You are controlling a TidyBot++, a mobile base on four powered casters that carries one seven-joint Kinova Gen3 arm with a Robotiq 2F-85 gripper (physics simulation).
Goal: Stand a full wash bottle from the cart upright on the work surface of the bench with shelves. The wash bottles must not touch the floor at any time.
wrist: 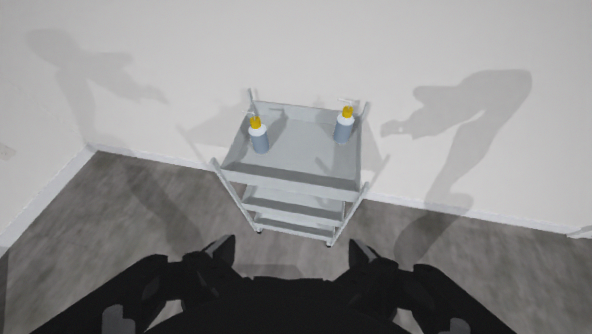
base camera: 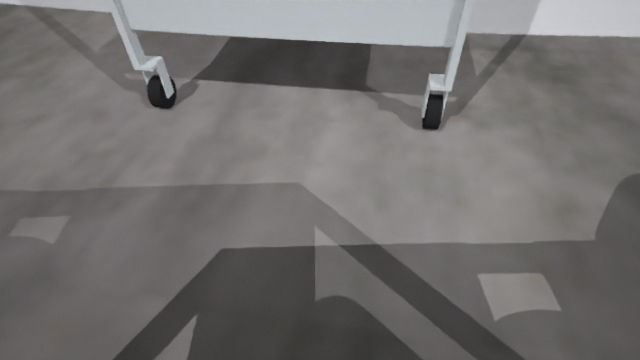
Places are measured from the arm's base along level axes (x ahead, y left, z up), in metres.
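Pixels of known places: gripper, fingertip midpoint: (wrist: 291,249).
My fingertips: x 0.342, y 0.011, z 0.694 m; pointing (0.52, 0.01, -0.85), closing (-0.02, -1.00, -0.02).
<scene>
Behind a point stands the place of what it marks.
A grey three-tier cart (base camera: 290,22) @(x 0.599, y 0.032, z -0.244 m) (wrist: 295,181) @(x 0.600, y 0.018, z 0.333 m) stands against the wall; in the base camera view its lower part and two front casters show. Two wash bottles with yellow caps and blue-grey contents stand upright on its top tray. One wash bottle (wrist: 260,139) @(x 0.749, y 0.137, z 0.349 m) is at the tray's left, the other wash bottle (wrist: 343,129) @(x 0.797, y -0.144, z 0.346 m) at its right, near the back. Both look filled nearly to the shoulder. My gripper (wrist: 291,249) @(x 0.342, y 0.011, z 0.694 m) is open and empty, in front of the cart and apart from both bottles. The bench with shelves does not show in these views.
A white wall (wrist: 300,50) @(x 0.973, y 0.006, z 0.524 m) rises close behind the cart, and another wall (wrist: 35,100) @(x 1.289, y 1.657, z 0.096 m) meets it at a corner on the left. The cart's upright posts stick up at the tray's corners, and a raised rim runs around the tray. Shadows of the arm fall on the wall and floor.
</scene>
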